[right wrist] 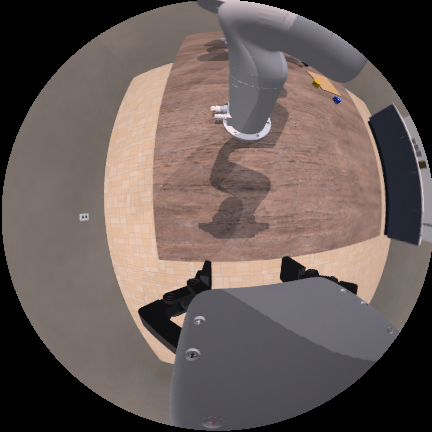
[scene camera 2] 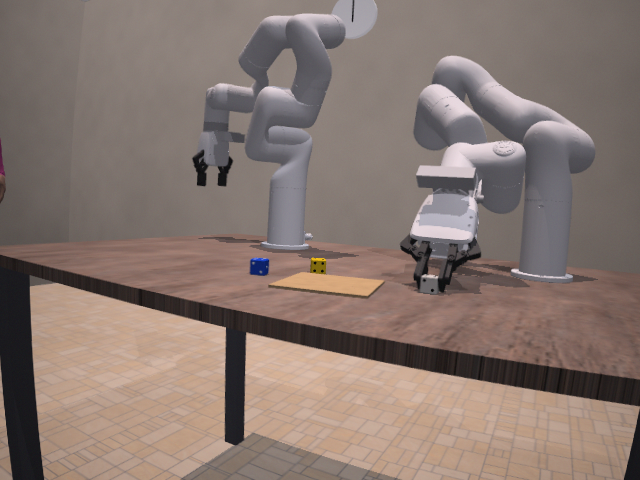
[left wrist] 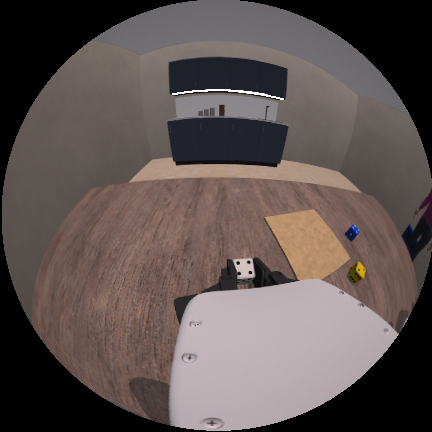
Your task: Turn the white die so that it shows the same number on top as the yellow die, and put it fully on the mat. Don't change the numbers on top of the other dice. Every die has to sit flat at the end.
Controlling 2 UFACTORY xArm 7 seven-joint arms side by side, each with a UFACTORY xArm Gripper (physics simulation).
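Places are measured from the left arm's base along level axes (x ahead, y left, z up), in centimetres.
Pixels of known places: left gripper, fingertip midpoint: (scene camera 2: 429,285) (left wrist: 241,268); right gripper, fingertip midpoint: (right wrist: 247,270) (scene camera 2: 211,185); left arm's base at its link origin: (scene camera 2: 541,277); right arm's base at its link origin: (right wrist: 246,121) (scene camera 2: 284,247).
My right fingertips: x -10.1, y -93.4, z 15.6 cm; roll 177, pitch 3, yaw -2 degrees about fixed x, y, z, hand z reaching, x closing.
Ahead of a thing's pixels: the offset from my right fingertips to its top centre. Level surfaces: height alone.
The white die @[dx +42.4, dy +77.5, dz -13.1 cm] (scene camera 2: 429,284) (left wrist: 244,268) is between the fingers of my left gripper (scene camera 2: 433,285) (left wrist: 241,268), which is shut on it. It is at or very near the table surface, right of the mat in the scene view; whether it touches the table is unclear. Its face towards the left wrist camera shows four pips. The tan mat @[dx +46.9, dy +63.6, dz -15.2 cm] (scene camera 2: 325,284) (left wrist: 310,242) (right wrist: 327,84) bears no die. The yellow die @[dx +38.0, dy +56.9, dz -13.1 cm] (scene camera 2: 317,265) (left wrist: 357,272) (right wrist: 316,83) sits behind the mat, four pips on its front; its top is hard to read. My right gripper (scene camera 2: 211,179) (right wrist: 247,270) is open, empty and raised.
The blue die @[dx +46.5, dy +50.5, dz -13.1 cm] (scene camera 2: 259,266) (left wrist: 352,232) (right wrist: 337,100) sits on the table @[dz -15.6 cm] (scene camera 2: 170,268) left of the mat in the scene view. The right arm's base (scene camera 2: 285,245) (right wrist: 247,131) stands behind the yellow die in the scene view, and the left arm's base (scene camera 2: 541,275) stands at the right.
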